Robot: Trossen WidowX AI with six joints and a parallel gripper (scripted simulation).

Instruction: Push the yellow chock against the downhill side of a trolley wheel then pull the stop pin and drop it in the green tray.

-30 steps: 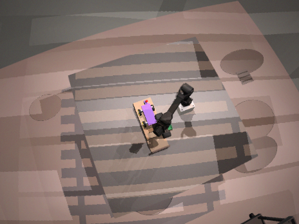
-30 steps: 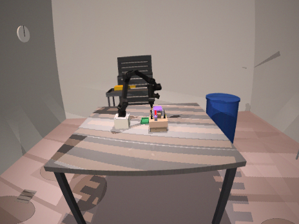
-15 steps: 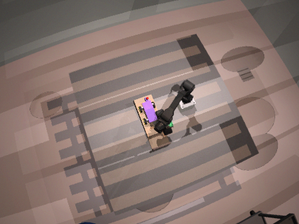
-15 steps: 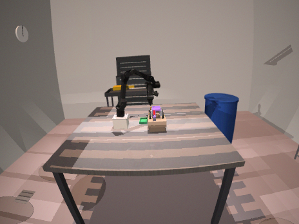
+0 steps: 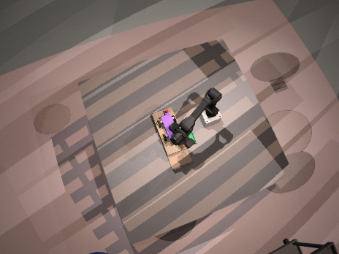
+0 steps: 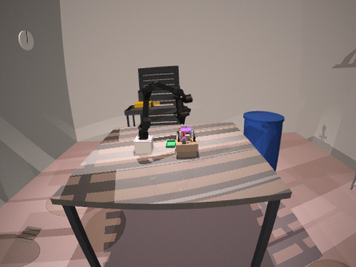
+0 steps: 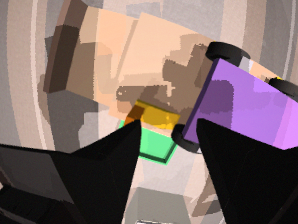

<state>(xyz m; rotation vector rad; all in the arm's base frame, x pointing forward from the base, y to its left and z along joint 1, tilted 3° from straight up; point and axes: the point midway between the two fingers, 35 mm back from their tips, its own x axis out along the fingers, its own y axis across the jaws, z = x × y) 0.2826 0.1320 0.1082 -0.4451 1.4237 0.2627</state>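
The red-headed stop pin lies 2 cm ahead of my gripper tip, 22 cm to the right of it and 3 cm below it. From my gripper tip the other things lie so: yellow chock: 3 cm behind, 1 cm to the right, 8 cm below; purple trolley: 3 cm ahead, 11 cm to the right, 5 cm below; tan ramp: 3 cm ahead, 10 cm to the right, 11 cm below.
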